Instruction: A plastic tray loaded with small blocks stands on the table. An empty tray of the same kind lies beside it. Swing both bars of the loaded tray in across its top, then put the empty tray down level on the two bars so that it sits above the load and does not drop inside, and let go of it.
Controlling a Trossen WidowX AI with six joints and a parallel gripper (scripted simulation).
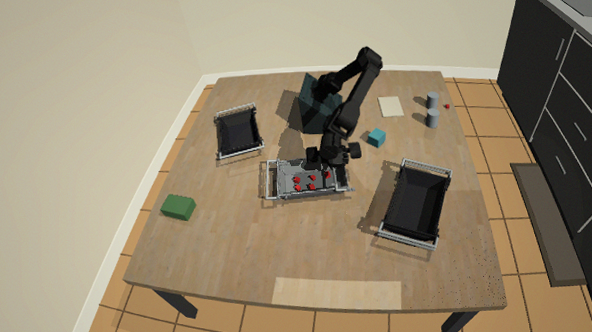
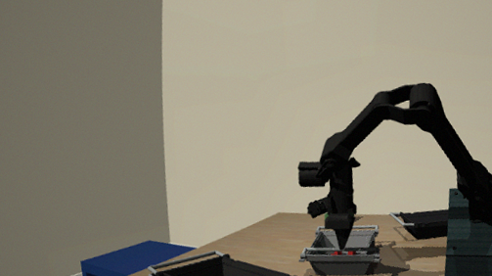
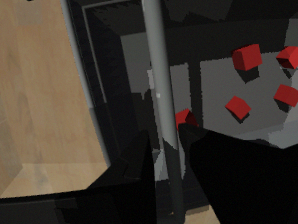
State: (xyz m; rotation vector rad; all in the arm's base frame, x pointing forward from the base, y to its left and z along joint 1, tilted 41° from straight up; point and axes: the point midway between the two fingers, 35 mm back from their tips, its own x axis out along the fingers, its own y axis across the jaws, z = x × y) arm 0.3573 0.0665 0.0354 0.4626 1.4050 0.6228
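The black tray is 260 mm behind my gripper tip, 430 mm to the right of it and 20 mm below it. Round my gripper tip: green block (150 mm ahead, 600 mm to the right, 50 mm below); then teal cube (210 mm behind, 170 mm to the left, 40 mm below); then beige pad (450 mm behind, 260 mm to the left, 60 mm below).
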